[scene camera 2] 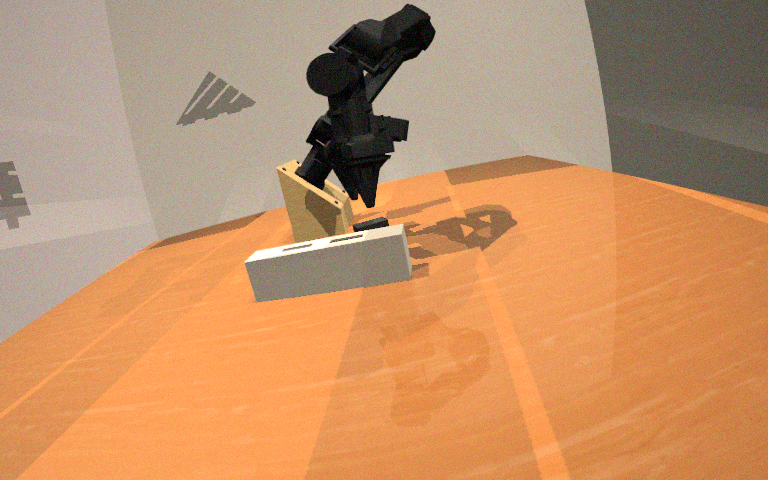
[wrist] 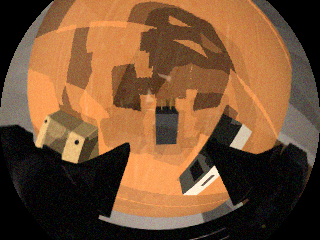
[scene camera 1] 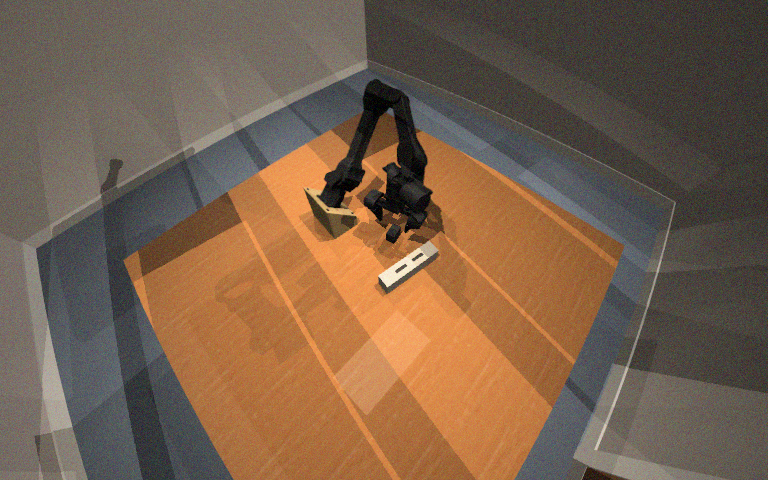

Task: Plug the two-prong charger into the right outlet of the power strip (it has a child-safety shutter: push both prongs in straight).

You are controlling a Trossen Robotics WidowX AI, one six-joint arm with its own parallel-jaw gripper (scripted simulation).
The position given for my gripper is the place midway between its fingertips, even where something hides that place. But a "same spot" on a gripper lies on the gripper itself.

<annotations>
my gripper: scene camera 2; wrist 170, 146; scene camera 1
same spot on my gripper: point(scene camera 1: 378, 209) = point(scene camera 2: 342, 164)
</annotations>
